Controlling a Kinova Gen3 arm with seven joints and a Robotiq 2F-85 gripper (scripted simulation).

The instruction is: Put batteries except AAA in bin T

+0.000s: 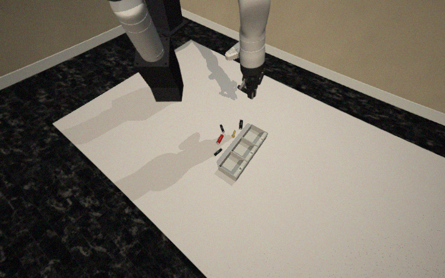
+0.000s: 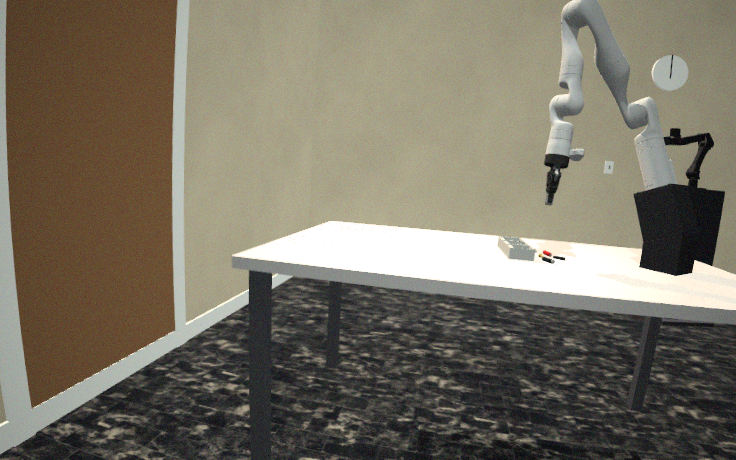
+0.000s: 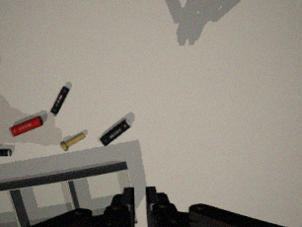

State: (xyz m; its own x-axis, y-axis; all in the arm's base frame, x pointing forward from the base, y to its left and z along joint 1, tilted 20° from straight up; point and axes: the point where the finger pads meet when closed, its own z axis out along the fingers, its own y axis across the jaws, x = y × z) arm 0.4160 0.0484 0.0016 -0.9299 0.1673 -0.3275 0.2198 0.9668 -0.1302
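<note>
My hand is 19 cm above the tray, 13 cm to the left of it and 5 cm short of it. Also, from my hand: yellow piece 20 cm below, 7 cm to the right, 3 cm behind; then black battery 20 cm below, 18 cm to the right, 4 cm behind; then red battery 20 cm below, 12 cm to the right, 7 cm behind.
</note>
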